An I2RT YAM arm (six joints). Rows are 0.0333 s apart.
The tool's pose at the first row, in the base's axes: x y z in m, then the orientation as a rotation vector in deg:
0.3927, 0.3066, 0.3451, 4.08, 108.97, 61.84
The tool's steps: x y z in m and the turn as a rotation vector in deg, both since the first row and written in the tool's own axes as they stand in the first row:
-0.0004, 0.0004, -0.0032, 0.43, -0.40, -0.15
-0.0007, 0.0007, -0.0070, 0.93, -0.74, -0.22
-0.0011, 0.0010, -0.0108, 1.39, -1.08, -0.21
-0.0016, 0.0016, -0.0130, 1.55, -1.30, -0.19
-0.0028, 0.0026, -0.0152, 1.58, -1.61, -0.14
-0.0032, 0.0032, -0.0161, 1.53, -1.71, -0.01
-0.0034, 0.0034, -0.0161, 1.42, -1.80, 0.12
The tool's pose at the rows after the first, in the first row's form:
0.3904, 0.3046, 0.3463, 4.39, 108.83, 61.24
0.3877, 0.3022, 0.3474, 4.78, 108.78, 60.65
0.3850, 0.2997, 0.3487, 5.23, 108.73, 60.15
0.3835, 0.2984, 0.3498, 5.45, 108.62, 59.96
0.3822, 0.2971, 0.3518, 5.68, 108.37, 59.90
0.3816, 0.2967, 0.3527, 5.83, 108.27, 60.01
0.3816, 0.2967, 0.3529, 5.94, 108.15, 60.18

